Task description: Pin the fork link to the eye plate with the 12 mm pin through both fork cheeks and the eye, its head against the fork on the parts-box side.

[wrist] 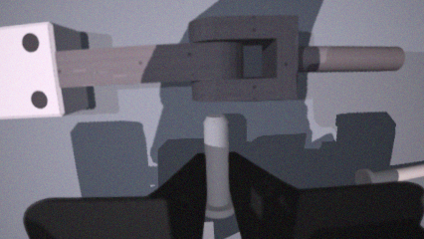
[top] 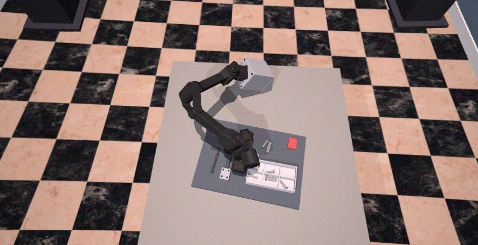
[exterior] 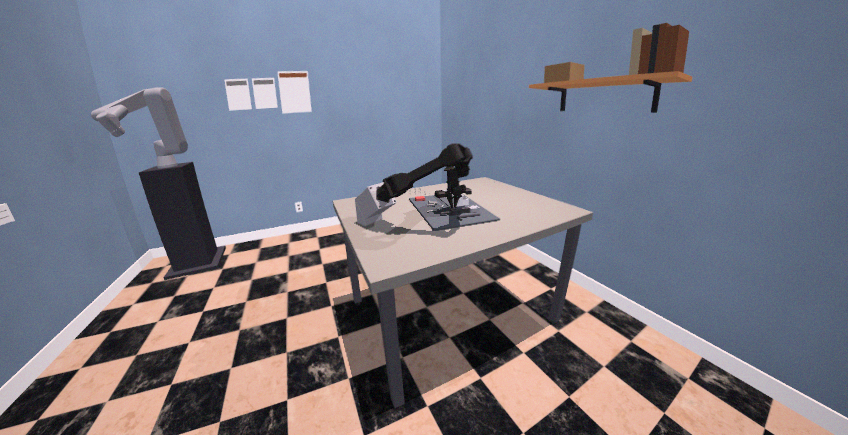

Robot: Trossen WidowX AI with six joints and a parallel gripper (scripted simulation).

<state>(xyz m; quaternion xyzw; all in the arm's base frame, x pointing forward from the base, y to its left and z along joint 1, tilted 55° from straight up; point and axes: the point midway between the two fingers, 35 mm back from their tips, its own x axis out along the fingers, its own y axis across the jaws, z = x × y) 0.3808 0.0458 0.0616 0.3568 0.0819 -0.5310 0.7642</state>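
My gripper is now 5 cm to the left of the eye plate and 3 cm above it. Also, from my hand: dark fork link (4 cm behind, 5 cm to the right, 3 cm below); then pin (3 cm behind, 6 cm to the left, 4 cm below); then dark mat (1 cm ahead, 5 cm to the left, 5 cm below).
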